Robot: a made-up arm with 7 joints.
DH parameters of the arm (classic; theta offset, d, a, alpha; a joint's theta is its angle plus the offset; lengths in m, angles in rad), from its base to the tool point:
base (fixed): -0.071 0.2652 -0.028 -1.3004
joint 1: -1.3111 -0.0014 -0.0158 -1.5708
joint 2: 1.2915 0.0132 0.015 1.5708
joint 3: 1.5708 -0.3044 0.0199 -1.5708
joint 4: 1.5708 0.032 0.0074 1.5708
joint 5: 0 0.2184 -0.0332 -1.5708
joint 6: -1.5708 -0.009 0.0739 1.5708
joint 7: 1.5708 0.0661 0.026 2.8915
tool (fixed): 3.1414 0.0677 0 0
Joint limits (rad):
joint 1: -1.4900..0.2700
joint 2: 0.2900..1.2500
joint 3: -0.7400..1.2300
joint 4: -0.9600..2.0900
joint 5: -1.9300..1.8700
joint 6: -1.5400..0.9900
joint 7: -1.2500..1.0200
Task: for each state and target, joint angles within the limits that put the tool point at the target. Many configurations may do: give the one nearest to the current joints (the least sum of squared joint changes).
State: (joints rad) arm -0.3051 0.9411 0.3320 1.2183 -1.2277 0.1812 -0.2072
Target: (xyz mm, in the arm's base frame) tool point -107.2 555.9 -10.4
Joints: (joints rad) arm 0.0660 1.0564 0.3822 1.4925 -1.2314 0.2847 -0.0911
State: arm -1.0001 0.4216 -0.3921 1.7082 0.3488 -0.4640 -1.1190
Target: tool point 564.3 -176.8 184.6
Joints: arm -1.4900 0.2900 -0.7400 1.1235 0.3591 -0.3714 -1.0990
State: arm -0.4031 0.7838 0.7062 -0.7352 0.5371 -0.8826 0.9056
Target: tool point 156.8 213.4 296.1
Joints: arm -0.3964 0.8154 0.8549 -0.3533 0.5109 -0.7855 0.9195
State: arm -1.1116 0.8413 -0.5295 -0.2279 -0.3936 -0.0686 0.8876
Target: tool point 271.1 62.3 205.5
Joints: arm -0.5061 1.0505 -0.3816 -0.5381 -0.3564 -0.1382 1.0026
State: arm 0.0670 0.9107 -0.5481 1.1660 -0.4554 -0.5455 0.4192
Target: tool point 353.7 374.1 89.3
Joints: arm -0.5069 1.1300 -0.3971 0.8455 -0.4482 -0.6459 0.4061
